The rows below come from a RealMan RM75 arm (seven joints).
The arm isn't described. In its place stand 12 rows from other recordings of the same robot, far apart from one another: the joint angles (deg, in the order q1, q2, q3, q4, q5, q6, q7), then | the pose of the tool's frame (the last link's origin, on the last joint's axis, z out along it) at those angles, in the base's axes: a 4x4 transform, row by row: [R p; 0 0 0 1], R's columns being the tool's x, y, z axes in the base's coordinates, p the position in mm.
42.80 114.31 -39.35 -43.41 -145.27 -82.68 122.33 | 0.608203, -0.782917, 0.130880, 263.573; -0.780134, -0.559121, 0.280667, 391.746; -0.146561, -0.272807, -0.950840, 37.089; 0, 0, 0, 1
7.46 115.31 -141.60 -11.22 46.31 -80.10 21.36 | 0.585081, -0.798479, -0.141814, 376.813; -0.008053, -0.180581, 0.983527, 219.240; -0.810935, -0.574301, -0.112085, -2.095; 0, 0, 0, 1
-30.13 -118.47 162.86 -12.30 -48.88 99.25 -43.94 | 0.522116, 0.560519, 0.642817, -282.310; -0.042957, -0.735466, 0.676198, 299.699; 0.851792, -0.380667, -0.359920, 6.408; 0, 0, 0, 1
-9.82 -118.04 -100.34 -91.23 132.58 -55.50 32.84 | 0.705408, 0.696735, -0.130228, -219.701; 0.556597, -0.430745, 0.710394, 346.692; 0.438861, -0.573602, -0.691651, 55.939; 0, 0, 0, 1
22.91 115.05 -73.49 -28.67 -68.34 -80.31 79.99 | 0.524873, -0.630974, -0.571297, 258.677; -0.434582, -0.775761, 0.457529, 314.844; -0.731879, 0.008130, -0.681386, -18.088; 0, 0, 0, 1
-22.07 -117.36 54.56 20.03 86.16 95.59 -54.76 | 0.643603, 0.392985, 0.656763, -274.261; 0.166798, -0.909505, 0.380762, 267.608; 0.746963, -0.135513, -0.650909, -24.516; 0, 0, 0, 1
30.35 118.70 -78.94 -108.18 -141.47 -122.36 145.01 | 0.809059, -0.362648, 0.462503, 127.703; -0.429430, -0.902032, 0.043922, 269.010; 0.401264, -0.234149, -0.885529, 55.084; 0, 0, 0, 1
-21.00 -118.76 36.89 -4.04 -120.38 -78.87 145.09 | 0.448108, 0.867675, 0.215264, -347.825; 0.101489, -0.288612, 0.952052, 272.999; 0.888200, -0.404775, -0.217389, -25.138; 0, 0, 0, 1
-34.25 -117.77 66.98 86.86 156.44 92.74 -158.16 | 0.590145, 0.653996, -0.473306, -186.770; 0.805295, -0.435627, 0.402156, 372.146; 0.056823, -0.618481, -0.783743, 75.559; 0, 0, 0, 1
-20.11 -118.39 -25.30 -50.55 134.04 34.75 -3.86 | 0.648181, 0.671759, 0.358609, -180.789; 0.326043, -0.670410, 0.666517, 254.880; 0.688154, -0.315102, -0.653570, -167.751; 0, 0, 0, 1
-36.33 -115.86 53.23 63.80 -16.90 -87.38 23.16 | 0.273940, 0.787357, -0.552291, -282.544; 0.956342, -0.162210, 0.243101, 371.654; 0.101820, -0.594774, -0.797419, 75.068; 0, 0, 0, 1
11.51 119.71 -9.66 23.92 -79.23 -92.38 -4.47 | 0.651249, -0.742350, -0.157452, 320.665; 0.102916, -0.119167, 0.987526, 197.538; -0.751853, -0.659330, -0.001208, -54.594; 0, 0, 0, 1
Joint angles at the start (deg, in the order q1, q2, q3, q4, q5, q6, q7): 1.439 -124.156 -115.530 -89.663 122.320 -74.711 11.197
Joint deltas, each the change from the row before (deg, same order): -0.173 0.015 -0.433 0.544 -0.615 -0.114 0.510; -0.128 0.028 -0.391 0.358 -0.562 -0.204 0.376; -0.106 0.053 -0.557 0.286 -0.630 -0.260 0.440; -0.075 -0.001 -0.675 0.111 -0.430 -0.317 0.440; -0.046 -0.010 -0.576 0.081 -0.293 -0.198 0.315; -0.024 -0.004 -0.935 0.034 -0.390 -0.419 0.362; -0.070 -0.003 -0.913 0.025 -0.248 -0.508 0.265; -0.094 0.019 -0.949 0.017 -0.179 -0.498 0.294; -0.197 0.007 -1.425 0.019 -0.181 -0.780 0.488; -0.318 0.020 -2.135 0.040 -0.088 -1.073 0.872
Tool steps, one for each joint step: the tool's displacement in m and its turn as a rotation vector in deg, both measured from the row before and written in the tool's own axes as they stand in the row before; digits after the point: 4 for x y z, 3 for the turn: 0.0004 -0.0006 0.0001 -0.505 0.055 -0.171; 0.0004 -0.0002 -0.0003 -0.473 0.036 -0.144; 0.0009 -0.0004 -0.0011 -0.480 0.180 -0.121; 0.0011 -0.0006 -0.0017 -0.316 0.277 -0.035; 0.0010 -0.0007 -0.0015 -0.183 0.301 -0.077; 0.0014 -0.0013 -0.0028 -0.209 0.433 -0.199; 0.0012 -0.0012 -0.0026 -0.134 0.305 -0.201; 0.0015 -0.0014 -0.0027 -0.058 0.338 -0.131; 0.0022 -0.0019 -0.0039 -0.070 0.460 -0.090; 0.0033 -0.0032 -0.0058 0.074 0.736 0.061
